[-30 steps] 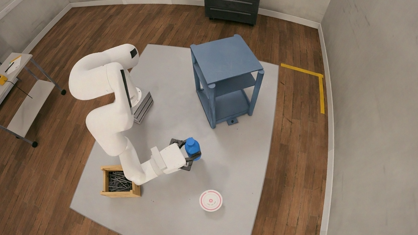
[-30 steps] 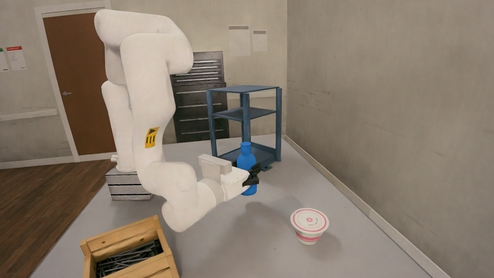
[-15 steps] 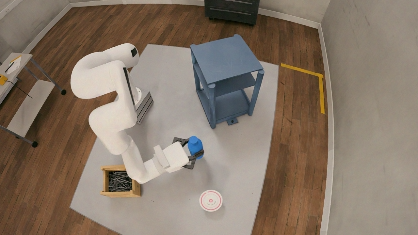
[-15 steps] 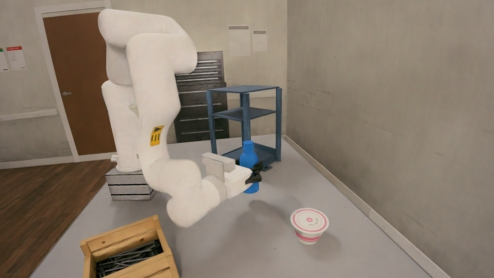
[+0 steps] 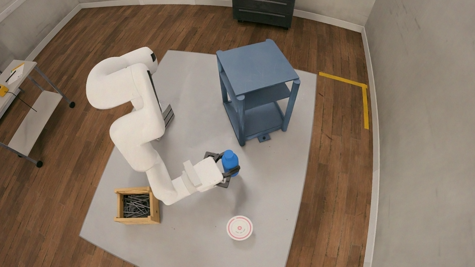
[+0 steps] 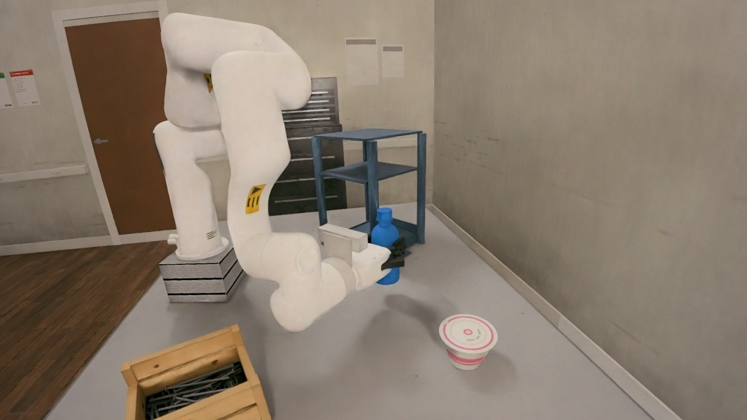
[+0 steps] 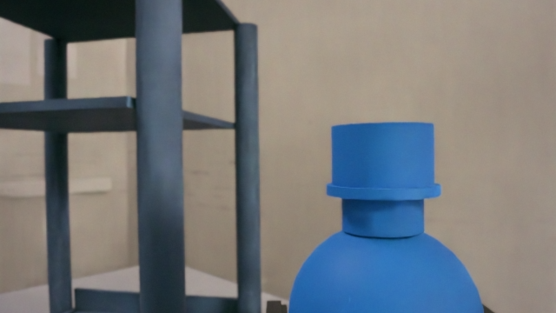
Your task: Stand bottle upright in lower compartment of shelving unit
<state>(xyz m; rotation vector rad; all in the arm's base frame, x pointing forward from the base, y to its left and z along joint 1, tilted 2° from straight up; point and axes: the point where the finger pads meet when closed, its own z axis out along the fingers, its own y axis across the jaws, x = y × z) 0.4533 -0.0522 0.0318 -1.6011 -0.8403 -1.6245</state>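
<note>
Now: the blue shelving unit 290 mm to the left of my hand, 40 mm behind it and 30 mm above it. Round my hand: blue bottle: 20 mm above.
</note>
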